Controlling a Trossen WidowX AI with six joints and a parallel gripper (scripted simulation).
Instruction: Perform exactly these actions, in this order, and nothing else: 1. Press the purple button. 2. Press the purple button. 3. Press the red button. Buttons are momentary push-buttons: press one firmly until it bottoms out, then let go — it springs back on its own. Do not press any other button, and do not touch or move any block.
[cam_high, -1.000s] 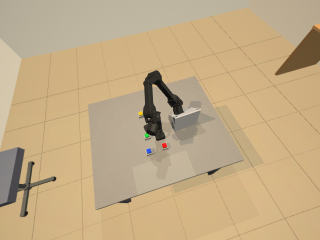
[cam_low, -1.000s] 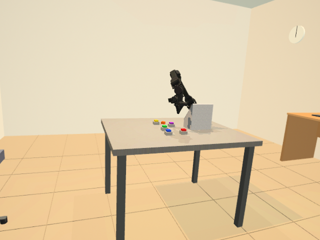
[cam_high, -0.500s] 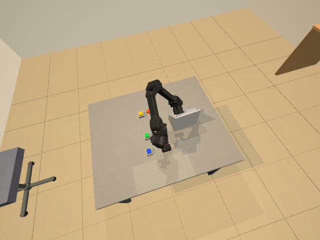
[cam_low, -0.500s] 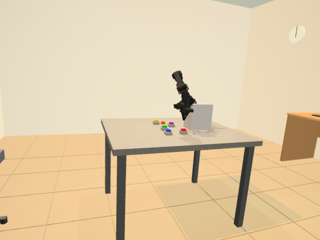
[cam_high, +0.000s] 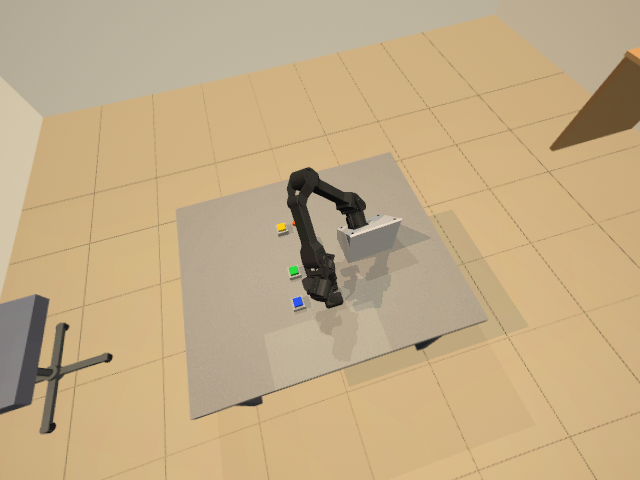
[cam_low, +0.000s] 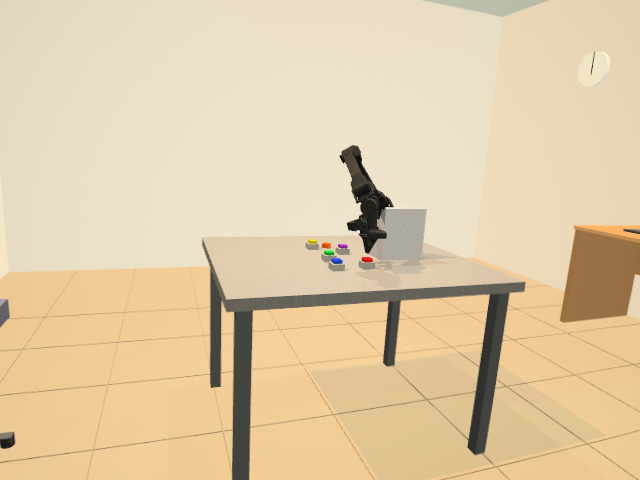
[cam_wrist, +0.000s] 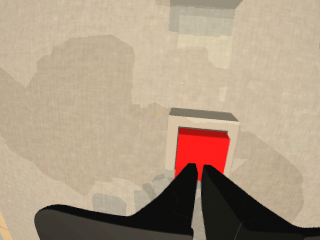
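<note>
Now: gripper tip 30 mm above the red button. Round my gripper tip: blue button: 120 mm ahead, 30 mm below, 10 mm to the right; purple button: 240 mm to the right, 30 mm below, 30 mm behind; green button: 140 mm to the right, 90 mm ahead, 30 mm below.
</note>
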